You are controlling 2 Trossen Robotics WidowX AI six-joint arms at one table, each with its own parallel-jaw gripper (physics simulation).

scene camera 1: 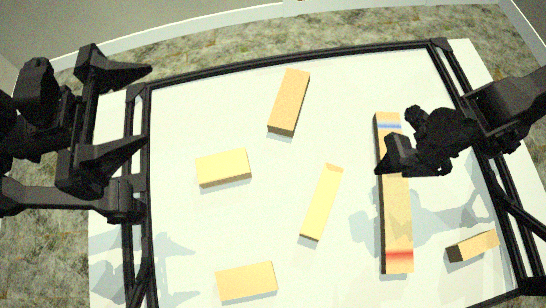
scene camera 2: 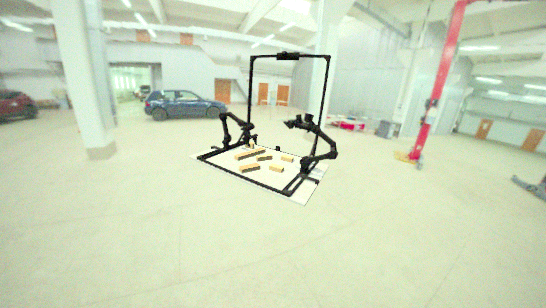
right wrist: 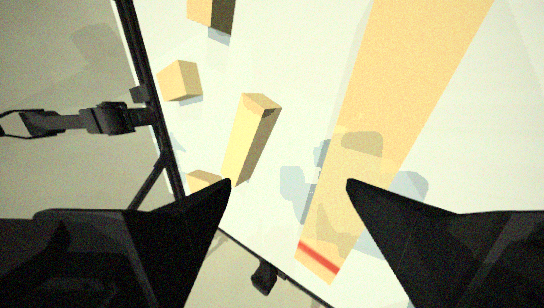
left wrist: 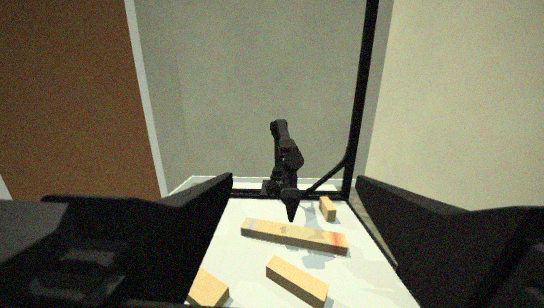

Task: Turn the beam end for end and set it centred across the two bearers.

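Seen in the pictures: left gripper, fingertip midpoint: (scene camera 1: 149,99) (scene camera 2: 285,121) (left wrist: 293,180); right gripper, fingertip midpoint: (scene camera 1: 389,174) (scene camera 2: 253,146) (right wrist: 288,183) (left wrist: 290,221); left arm's base at its link origin: (scene camera 1: 134,212) (scene camera 2: 303,172) (right wrist: 152,116); right arm's base at its link origin: (scene camera 1: 488,147) (scene camera 2: 226,147) (left wrist: 277,192).
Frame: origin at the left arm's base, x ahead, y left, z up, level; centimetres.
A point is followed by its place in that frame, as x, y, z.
Note:
The long beam (scene camera 1: 397,215) {59.4, -11.4, 1.9} (scene camera 2: 250,154) {58.4, -1.2, 0.7} (left wrist: 295,235) {58.6, -6.2, 1.9} (right wrist: 380,100) {62.0, 1.9, 1.9} lies flat on the table, its blue-striped end at the back and its red-striped end at the front in scene camera 1. My right gripper (scene camera 1: 381,170) {57.2, -3.9, 9.2} (right wrist: 288,183) {57.2, -3.9, 9.2} is open and empty above the beam; in scene camera 1 its arm hides part of the beam. My left gripper (scene camera 1: 148,104) {22.8, -0.1, 40.7} is open and empty, raised over the picture's left table edge. Several plain blocks lie apart; I cannot tell which two are the bearers. Two are the centre-left block (scene camera 1: 223,167) {23.7, 6.7, 1.9} (right wrist: 180,80) {28.5, 7.3, 1.9} and front-left block (scene camera 1: 246,281) {25.3, -18.9, 1.9}.
A larger block (scene camera 1: 288,102) {41.0, 20.6, 1.9} (left wrist: 207,290) {39.3, 17.8, 1.9} lies at the back. A narrow block (scene camera 1: 321,202) {43.4, -5.2, 2.5} (left wrist: 297,280) {42.4, -4.9, 2.5} (right wrist: 247,140) {46.4, -3.1, 2.5} lies left of the beam in scene camera 1. A small block (scene camera 1: 472,245) {74.1, -22.4, 4.4} (left wrist: 327,209) {71.5, -21.2, 4.0} lies right of its red end. A black frame (scene camera 1: 290,59) {44.5, 36.0, -0.4} borders the table.

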